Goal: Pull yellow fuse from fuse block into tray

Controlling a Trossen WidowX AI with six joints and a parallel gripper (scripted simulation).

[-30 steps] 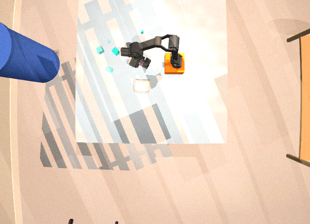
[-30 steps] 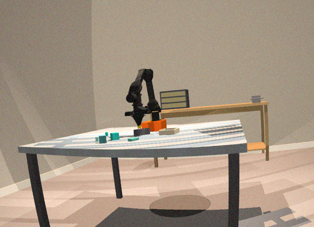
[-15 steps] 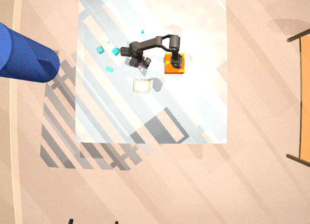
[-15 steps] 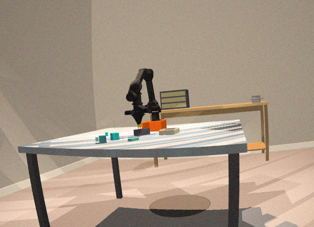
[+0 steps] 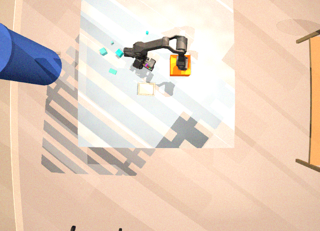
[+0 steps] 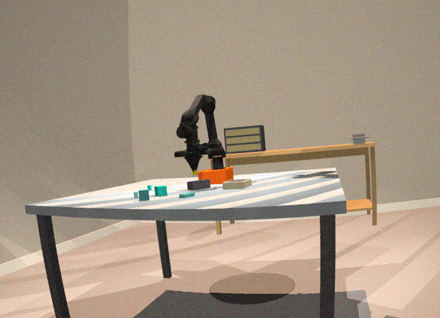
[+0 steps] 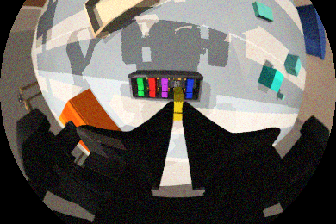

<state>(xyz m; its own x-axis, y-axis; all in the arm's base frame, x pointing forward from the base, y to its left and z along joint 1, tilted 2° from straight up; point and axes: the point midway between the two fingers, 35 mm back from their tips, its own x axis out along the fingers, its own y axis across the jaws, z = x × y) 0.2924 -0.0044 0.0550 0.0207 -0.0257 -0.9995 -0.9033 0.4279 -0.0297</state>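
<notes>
The beige tray lies 20 cm to the left of my gripper tip, 8 cm below it and 3 cm behind it. The rest, counted from my gripper tip: yellow fuse 1 cm below.
</notes>
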